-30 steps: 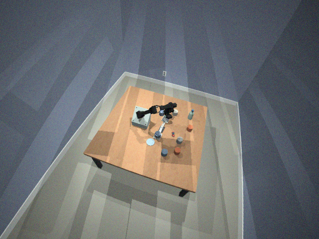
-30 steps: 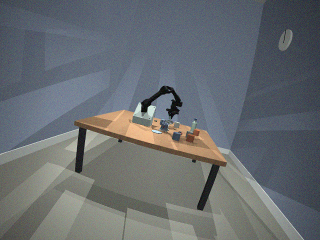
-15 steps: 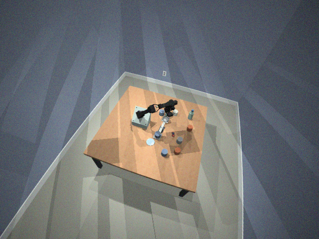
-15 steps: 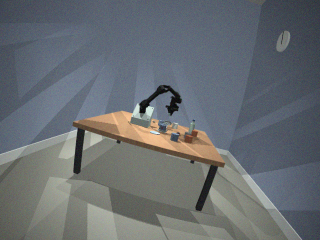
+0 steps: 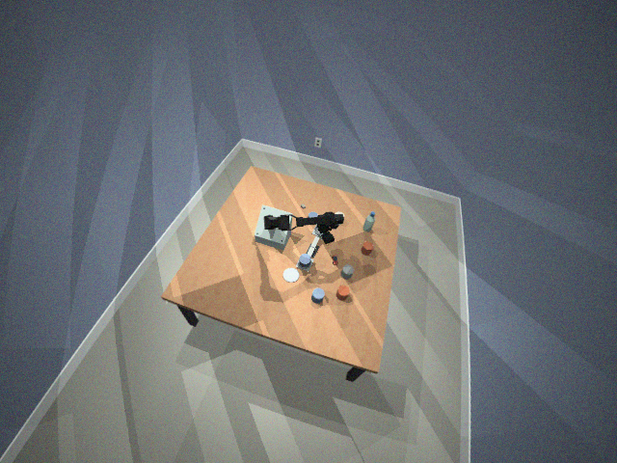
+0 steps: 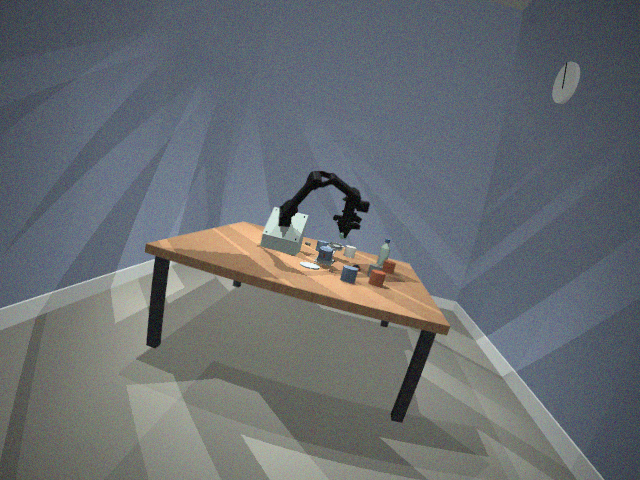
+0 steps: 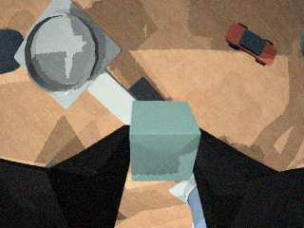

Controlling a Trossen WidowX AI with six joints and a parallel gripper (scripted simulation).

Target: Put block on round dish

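Now: the round dish 15 cm behind my gripper tip, 23 cm to the right of it and 15 cm below it. The rest, counted from my gripper tip: red toy car: 11 cm ahead, 6 cm to the right, 14 cm below; then grey cylinder: 18 cm ahead, 16 cm to the right, 12 cm below; then pale green block: right at my gripper tip.
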